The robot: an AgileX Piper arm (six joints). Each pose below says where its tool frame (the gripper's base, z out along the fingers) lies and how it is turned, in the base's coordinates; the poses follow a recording.
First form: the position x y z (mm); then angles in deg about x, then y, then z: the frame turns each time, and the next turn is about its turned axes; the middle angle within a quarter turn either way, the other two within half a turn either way.
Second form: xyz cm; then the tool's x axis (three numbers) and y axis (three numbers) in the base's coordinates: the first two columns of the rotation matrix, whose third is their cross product. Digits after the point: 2 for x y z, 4 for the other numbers.
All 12 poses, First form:
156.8, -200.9, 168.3, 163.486, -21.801, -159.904
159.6, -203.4, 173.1, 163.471, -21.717, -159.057
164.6, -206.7, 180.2, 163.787, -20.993, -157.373
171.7, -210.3, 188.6, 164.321, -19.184, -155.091
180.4, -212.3, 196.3, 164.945, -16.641, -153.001
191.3, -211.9, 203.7, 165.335, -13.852, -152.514
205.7, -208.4, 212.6, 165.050, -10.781, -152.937
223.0, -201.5, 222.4, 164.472, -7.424, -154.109
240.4, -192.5, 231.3, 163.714, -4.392, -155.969
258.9, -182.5, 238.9, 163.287, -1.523, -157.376
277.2, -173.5, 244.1, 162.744, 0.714, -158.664
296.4, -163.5, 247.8, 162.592, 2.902, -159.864
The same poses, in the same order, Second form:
15.68, -20.09, 16.83, -0.8720, 0.4286, 0.2367, 0.3190, 0.8641, -0.3893
15.96, -20.34, 17.31, -0.8676, 0.4410, 0.2296, 0.3321, 0.8577, -0.3925
16.46, -20.67, 18.02, -0.8618, 0.4618, 0.2101, 0.3592, 0.8478, -0.3901
17.17, -21.03, 18.86, -0.8566, 0.4860, 0.1731, 0.3978, 0.8358, -0.3784
18.04, -21.23, 19.63, -0.8537, 0.5047, 0.1285, 0.4350, 0.8267, -0.3570
19.13, -21.19, 20.37, -0.8613, 0.5003, 0.0886, 0.4481, 0.8302, -0.3315
20.57, -20.84, 21.26, -0.8748, 0.4825, 0.0436, 0.4469, 0.8384, -0.3120
22.30, -20.15, 22.24, -0.8921, 0.4518, -0.0049, 0.4330, 0.8517, -0.2952
24.04, -19.25, 23.13, -0.9106, 0.4105, -0.0471, 0.4060, 0.8679, -0.2861
25.89, -18.25, 23.89, -0.9227, 0.3755, -0.0871, 0.3845, 0.8811, -0.2752
27.72, -17.35, 24.41, -0.9314, 0.3440, -0.1190, 0.3638, 0.8909, -0.2720
29.64, -16.35, 24.78, -0.9377, 0.3143, -0.1483, 0.3438, 0.9011, -0.2643

